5 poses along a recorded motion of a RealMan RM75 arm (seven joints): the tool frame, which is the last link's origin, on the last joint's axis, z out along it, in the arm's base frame.
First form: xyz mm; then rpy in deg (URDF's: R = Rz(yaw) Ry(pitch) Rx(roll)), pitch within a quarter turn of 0, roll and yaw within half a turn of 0.
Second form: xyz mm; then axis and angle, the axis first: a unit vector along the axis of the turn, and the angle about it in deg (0 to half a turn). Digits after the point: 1 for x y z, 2 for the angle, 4 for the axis.
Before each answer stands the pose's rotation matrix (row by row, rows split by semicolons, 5 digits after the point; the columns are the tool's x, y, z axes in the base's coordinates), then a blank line. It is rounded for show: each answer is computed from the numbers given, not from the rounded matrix.
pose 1, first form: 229.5 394.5 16.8 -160.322 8.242 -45.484
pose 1, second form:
0.69387 -0.70526 0.14547; -0.70569 -0.62574 0.33234; -0.14335 -0.33326 -0.93187

229.5 394.5 16.8 -0.9174 0.3981 -0.0006 158.73
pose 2, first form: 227.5 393.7 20.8 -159.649 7.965 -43.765
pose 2, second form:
0.71522 -0.68333 0.14673; -0.68503 -0.64377 0.34102; -0.13857 -0.34442 -0.92853

227.5 393.7 20.8 -0.9232 0.3843 -0.0023 158.21
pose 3, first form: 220.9 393.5 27.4 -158.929 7.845 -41.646
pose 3, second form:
0.74027 -0.65676 0.14374; -0.65831 -0.66469 0.35330; -0.13649 -0.35616 -0.92440

220.9 393.5 27.4 -0.9301 0.3674 -0.0020 157.58
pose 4, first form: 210.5 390.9 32.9 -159.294 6.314 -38.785
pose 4, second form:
0.77477 -0.61625 0.14129; -0.62260 -0.70479 0.34005; -0.10998 -0.35143 -0.92973

210.5 390.9 32.9 -0.9398 0.3415 -0.0086 158.42
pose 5, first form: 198.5 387.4 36.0 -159.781 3.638 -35.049
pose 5, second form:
0.81701 -0.55684 0.14973; -0.57312 -0.75562 0.31713; -0.06345 -0.34491 -0.93649

198.5 387.4 36.0 -0.9516 0.3064 -0.0234 159.64
